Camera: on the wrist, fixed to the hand. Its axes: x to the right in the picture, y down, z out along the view.
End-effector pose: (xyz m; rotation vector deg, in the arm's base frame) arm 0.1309 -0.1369 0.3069 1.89 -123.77 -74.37
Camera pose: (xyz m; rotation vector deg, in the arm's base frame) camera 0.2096 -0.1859 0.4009 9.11 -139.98 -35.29
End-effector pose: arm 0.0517 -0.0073 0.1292 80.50 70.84 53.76
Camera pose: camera -0.0400 0.0122 0.2221 109.09 86.54 37.39
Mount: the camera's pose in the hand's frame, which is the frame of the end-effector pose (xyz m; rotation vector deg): -0.0026 0.0725 -0.1103 32.17 -0.87 4.69
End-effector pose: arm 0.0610 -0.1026 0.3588 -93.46 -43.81 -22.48
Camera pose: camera 0.1254 -0.2133 0.3269 -64.87 -42.13 -5.15
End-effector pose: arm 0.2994 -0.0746 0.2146 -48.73 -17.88 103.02
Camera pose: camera 0.3230 -0.1258 0.0952 -26.01 12.55 105.11
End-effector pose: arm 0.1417 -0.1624 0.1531 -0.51 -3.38 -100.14
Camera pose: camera 0.2165 -0.1775 0.0454 21.78 -31.51 -91.58
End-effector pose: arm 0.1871 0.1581 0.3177 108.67 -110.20 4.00
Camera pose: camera 0.1468 0.2017 0.4356 123.19 -123.02 39.32
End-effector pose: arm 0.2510 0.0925 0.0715 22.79 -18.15 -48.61
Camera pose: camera 0.3438 0.1611 0.0074 51.21 -33.46 -38.56
